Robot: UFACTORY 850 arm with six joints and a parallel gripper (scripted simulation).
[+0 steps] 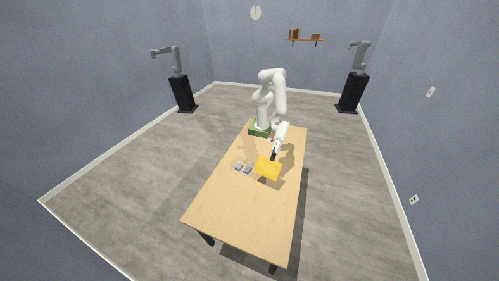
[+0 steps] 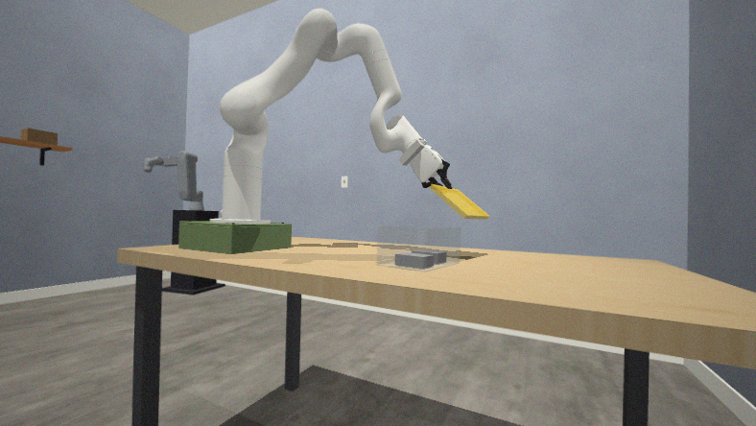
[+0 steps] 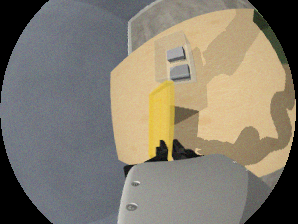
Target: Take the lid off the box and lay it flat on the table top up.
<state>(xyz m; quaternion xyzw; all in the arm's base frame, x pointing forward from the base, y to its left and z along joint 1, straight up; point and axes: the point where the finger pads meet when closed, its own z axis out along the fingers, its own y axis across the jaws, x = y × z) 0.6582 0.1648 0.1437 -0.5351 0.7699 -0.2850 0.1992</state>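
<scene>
Right now the yellow lid is 6 cm ahead of my hand, 3 cm to the right of it and 5 cm below it. The rest, counted from my hand: clear box (3 cm behind, 27 cm to the right, 18 cm below).
</scene>
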